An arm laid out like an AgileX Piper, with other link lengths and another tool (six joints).
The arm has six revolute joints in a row. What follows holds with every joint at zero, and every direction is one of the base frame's. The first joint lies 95.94 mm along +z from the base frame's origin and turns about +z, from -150.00 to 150.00 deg. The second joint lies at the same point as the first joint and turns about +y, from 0.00 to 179.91 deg. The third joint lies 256.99 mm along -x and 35.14 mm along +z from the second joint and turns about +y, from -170.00 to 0.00 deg. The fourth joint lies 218.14 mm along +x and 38.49 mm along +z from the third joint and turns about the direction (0.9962, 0, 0.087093), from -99.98 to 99.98 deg. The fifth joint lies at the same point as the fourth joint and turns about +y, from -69.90 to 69.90 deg. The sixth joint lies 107.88 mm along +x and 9.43 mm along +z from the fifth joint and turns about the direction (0.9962, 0, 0.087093), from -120.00 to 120.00 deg. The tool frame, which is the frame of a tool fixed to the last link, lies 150.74 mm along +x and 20.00 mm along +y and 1.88 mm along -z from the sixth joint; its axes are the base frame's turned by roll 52.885, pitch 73.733 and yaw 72.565 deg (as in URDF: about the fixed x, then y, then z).
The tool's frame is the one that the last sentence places.
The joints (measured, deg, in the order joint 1, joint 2, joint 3, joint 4, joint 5, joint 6), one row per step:
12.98, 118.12, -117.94, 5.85, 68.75, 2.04
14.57, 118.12, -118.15, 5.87, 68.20, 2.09
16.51, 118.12, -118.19, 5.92, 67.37, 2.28
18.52, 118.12, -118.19, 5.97, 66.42, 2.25
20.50, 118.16, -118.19, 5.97, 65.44, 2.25
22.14, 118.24, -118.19, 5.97, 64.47, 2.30
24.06, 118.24, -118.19, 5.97, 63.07, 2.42
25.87, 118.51, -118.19, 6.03, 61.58, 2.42
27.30, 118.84, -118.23, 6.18, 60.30, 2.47
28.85, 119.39, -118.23, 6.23, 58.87, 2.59
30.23, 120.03, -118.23, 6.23, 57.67, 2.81
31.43, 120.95, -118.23, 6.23, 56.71, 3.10
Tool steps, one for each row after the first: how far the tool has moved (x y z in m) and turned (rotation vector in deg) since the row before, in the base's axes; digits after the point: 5 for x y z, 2 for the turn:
-0.00142, 0.01316, 0.00218, 0.22, -0.72, 1.49
-0.00235, 0.01619, 0.00183, 0.37, -0.78, 1.69
-0.00291, 0.01677, 0.00184, 0.33, -0.89, 1.94
-0.00324, 0.01639, 0.00159, 0.32, -0.88, 1.88
-0.00254, 0.01381, 0.00130, 0.35, -0.81, 1.50
-0.00261, 0.01656, 0.00298, 0.61, -1.24, 1.67
-0.00249, 0.01613, 0.00098, 0.58, -1.07, 1.66
-0.00208, 0.01339, 0.00039, 0.61, -0.79, 1.26
-0.00241, 0.01421, -0.00147, 0.52, -0.70, 1.30
-0.00267, 0.01246, -0.00283, 0.38, -0.40, 1.07
-0.00282, 0.01077, -0.00595, 0.15, 0.08, 0.86

